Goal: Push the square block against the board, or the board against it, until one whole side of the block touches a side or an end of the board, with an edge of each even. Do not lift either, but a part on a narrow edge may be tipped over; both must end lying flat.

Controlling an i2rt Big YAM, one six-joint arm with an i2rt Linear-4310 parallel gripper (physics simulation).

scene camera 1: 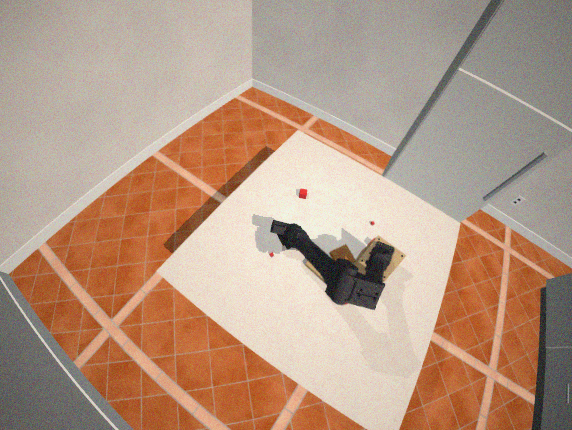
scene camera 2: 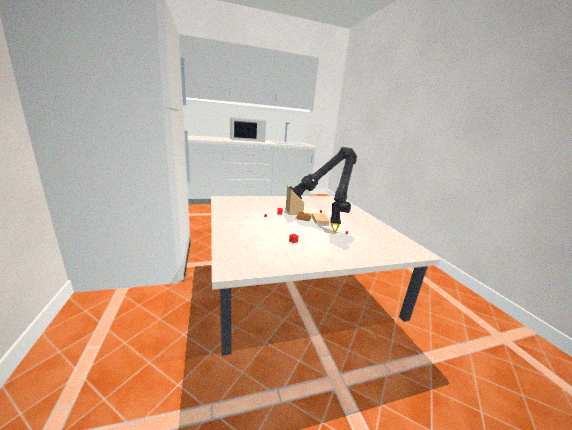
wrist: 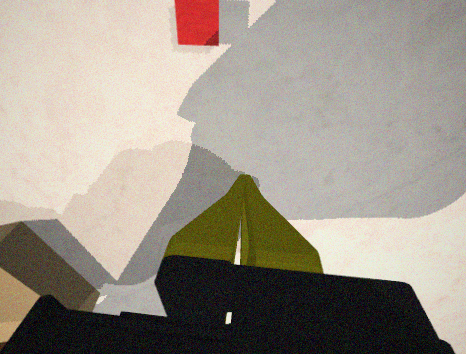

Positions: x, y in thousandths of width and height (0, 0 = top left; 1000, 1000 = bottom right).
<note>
My gripper (wrist: 525, 516) is shut and holds nothing. Also in view: a tan board (wrist: 85, 764).
</note>
